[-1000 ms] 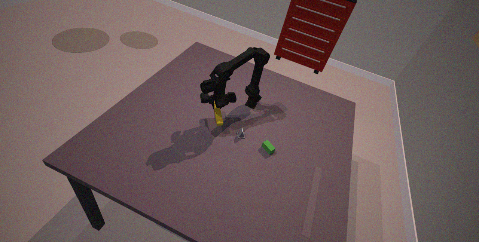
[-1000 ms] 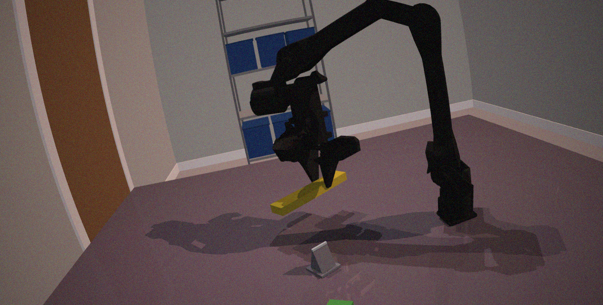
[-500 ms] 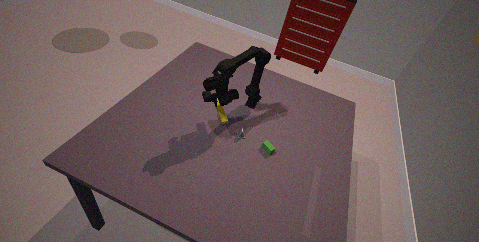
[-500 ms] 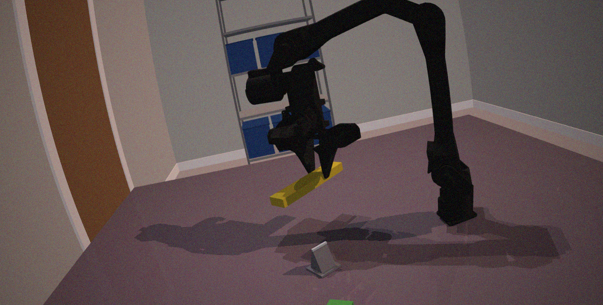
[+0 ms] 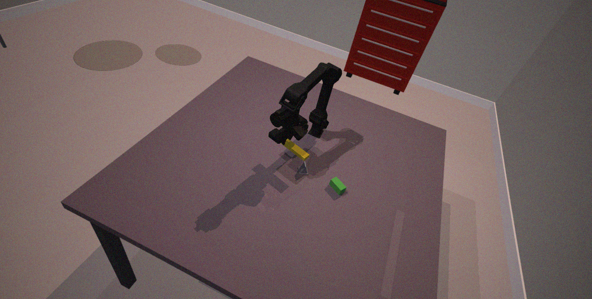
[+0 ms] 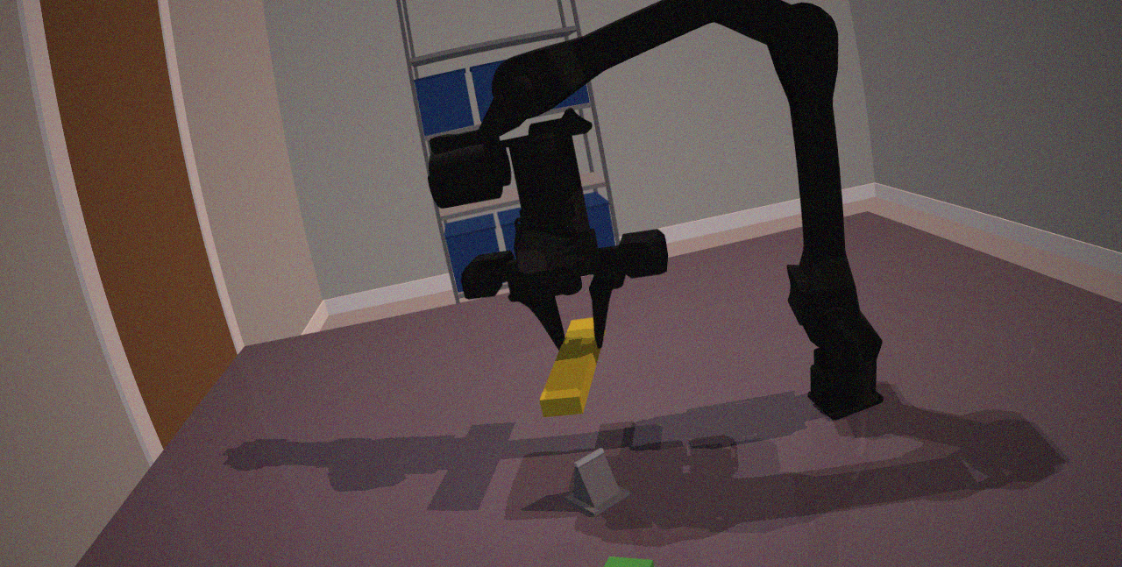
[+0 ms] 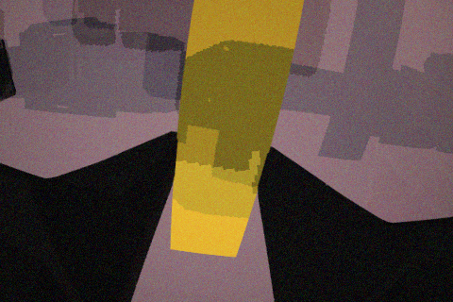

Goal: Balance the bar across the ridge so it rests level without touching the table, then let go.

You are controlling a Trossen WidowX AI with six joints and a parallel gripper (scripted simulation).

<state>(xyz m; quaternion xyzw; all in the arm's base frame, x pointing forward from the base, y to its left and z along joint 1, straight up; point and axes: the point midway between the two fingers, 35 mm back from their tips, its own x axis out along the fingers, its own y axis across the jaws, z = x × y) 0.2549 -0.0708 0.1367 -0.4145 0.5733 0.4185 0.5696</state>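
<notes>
My gripper tip is now 3 cm to the right of the yellow bar and 1 cm short of it. From my gripper tip the other things lie so: green block (28 cm to the left, 9 cm below, 3 cm ahead).
</notes>
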